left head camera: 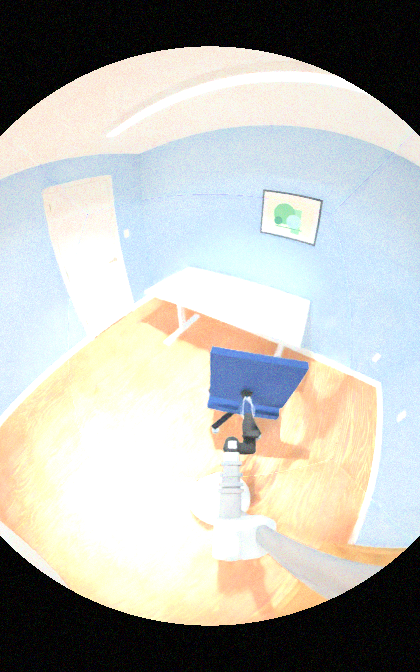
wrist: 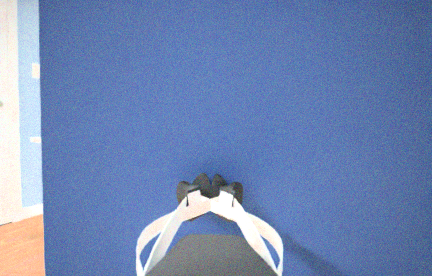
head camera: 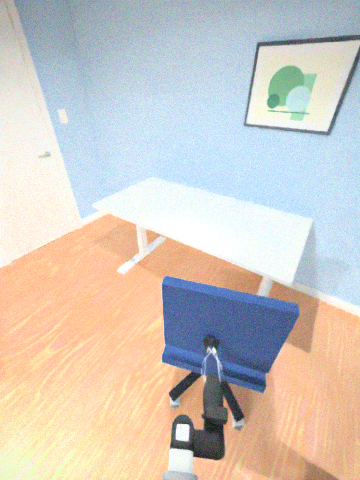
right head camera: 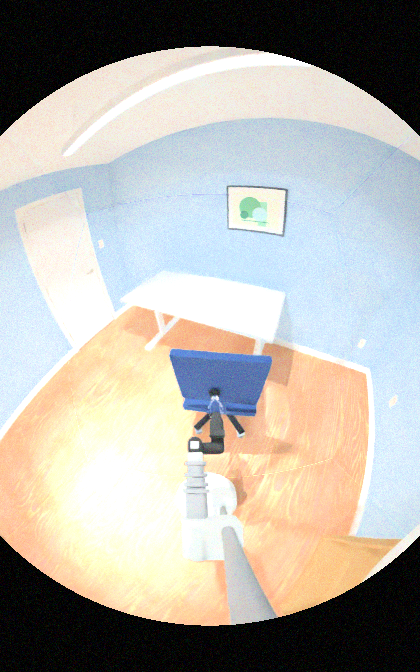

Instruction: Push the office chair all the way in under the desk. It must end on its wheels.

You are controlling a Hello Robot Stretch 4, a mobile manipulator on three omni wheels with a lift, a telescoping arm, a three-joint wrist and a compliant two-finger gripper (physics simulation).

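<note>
The blue office chair [head camera: 230, 320] [left head camera: 257, 375] [right head camera: 222, 375] stands upright, its backrest towards me, in front of the right half of the white desk [head camera: 210, 220] [left head camera: 235, 305] [right head camera: 210, 305]. Two dark base legs with pale casters show below it in the head view. The backrest hides most of the seat and the lower part of the desk's right leg; where the seat's front edge lies is hidden. In the wrist view the backrest [wrist: 250, 100] fills most of the picture. My gripper [head camera: 211, 343] [left head camera: 246, 394] [right head camera: 214, 393] [wrist: 208, 188] is shut, fingertips together at the lower backrest, holding nothing.
The desk's left leg [head camera: 142, 240] has a long foot on the floor. A blue wall with a framed picture [head camera: 300, 90] [right head camera: 257, 210] rises behind the desk. A white door [head camera: 30, 150] [right head camera: 65, 270] is at the left. A wooden unit [right head camera: 345, 565] shows at the lower right.
</note>
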